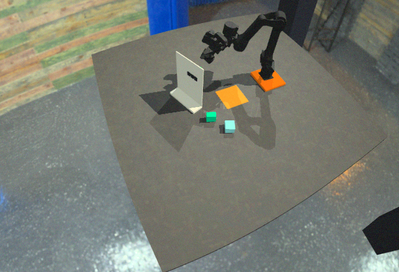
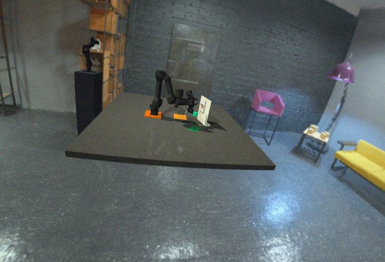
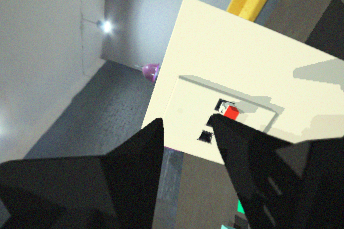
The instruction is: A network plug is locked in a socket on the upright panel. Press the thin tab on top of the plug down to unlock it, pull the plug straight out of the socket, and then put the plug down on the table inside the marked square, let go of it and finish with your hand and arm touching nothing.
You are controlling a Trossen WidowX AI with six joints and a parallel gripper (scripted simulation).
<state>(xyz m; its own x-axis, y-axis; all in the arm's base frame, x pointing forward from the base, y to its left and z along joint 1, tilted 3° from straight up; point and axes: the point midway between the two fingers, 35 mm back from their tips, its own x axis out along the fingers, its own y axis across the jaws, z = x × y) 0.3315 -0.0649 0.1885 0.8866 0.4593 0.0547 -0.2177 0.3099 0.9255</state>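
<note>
Right now my gripper tip is 60 mm short of the network plug, 40 mm to the right of it and 50 mm above it. From my gripper tip the other things lie so: orange marked square (120 mm behind, 110 mm to the left, 200 mm below); then flat green patch (120 mm to the right, 200 mm below); then cream upright panel (80 mm ahead, 50 mm to the left, 100 mm below).
</note>
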